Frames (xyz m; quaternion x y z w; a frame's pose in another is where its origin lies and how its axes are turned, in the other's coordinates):
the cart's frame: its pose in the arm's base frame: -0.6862 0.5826 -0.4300 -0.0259 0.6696 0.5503 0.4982
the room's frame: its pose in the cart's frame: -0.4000 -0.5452 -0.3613 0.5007 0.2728 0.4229 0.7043
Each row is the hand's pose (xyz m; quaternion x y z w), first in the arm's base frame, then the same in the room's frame.
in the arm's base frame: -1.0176 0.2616 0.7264 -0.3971 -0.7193 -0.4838 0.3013
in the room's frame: 1.0485 0.3534 -0.9982 -0.1591 0.3069 0.1452 0.9270
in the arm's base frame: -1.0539 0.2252 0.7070 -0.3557 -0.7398 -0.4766 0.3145
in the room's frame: 1.0469 0.2987 -1.0029 -0.1405 0.3256 0.1044 0.9292
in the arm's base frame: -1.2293 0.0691 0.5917 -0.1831 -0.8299 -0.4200 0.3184
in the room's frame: 1.0451 0.0371 -0.9971 -0.0565 0.3480 -0.0788 0.9325
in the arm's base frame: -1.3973 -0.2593 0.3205 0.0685 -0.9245 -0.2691 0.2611
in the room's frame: 0.8869 -0.3888 -0.9413 0.0947 0.3013 -0.3450 0.8839
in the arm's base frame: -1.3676 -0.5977 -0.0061 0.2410 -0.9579 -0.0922 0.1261
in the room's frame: 0.5628 -0.7102 -0.8240 0.2211 0.1586 -0.5368 0.7986
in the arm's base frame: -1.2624 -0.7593 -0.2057 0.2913 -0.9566 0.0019 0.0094
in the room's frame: 0.3295 -0.8203 -0.7217 0.2649 0.0330 -0.6063 0.7490
